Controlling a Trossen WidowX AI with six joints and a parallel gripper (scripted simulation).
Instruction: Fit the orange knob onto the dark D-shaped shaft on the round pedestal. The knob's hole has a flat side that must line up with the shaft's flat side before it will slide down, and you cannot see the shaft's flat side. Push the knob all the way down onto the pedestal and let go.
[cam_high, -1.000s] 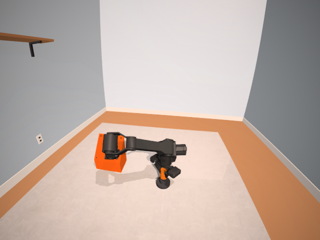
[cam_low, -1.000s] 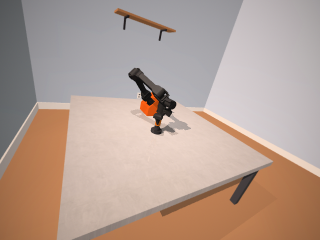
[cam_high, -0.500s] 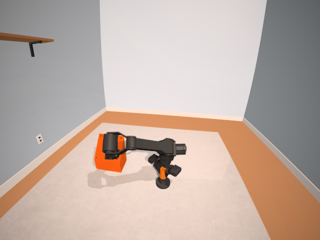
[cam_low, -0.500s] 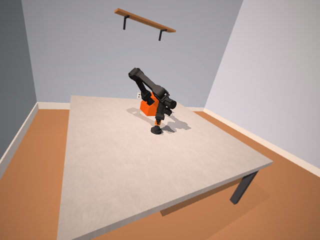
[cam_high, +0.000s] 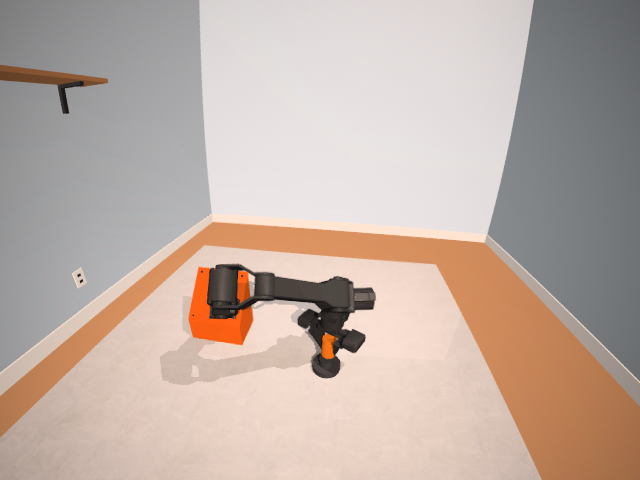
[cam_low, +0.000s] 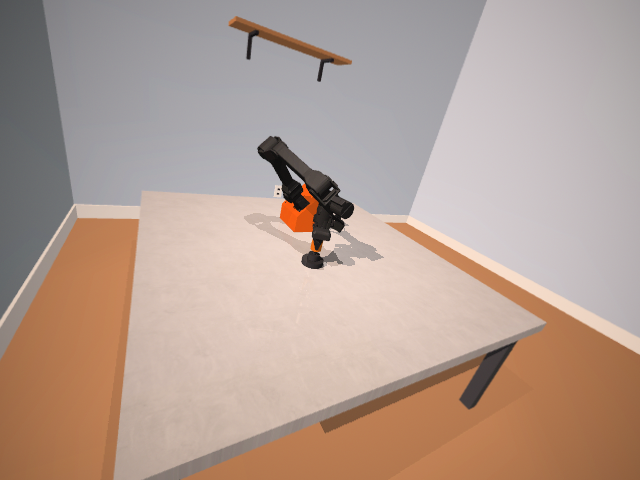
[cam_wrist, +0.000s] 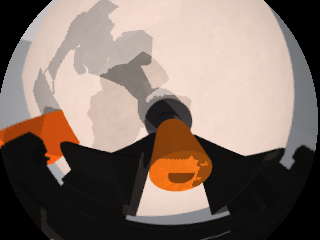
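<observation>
Now: gripper tip 2 cm below the orange knob. Round my gripper tip: shaft (4 cm below).
</observation>
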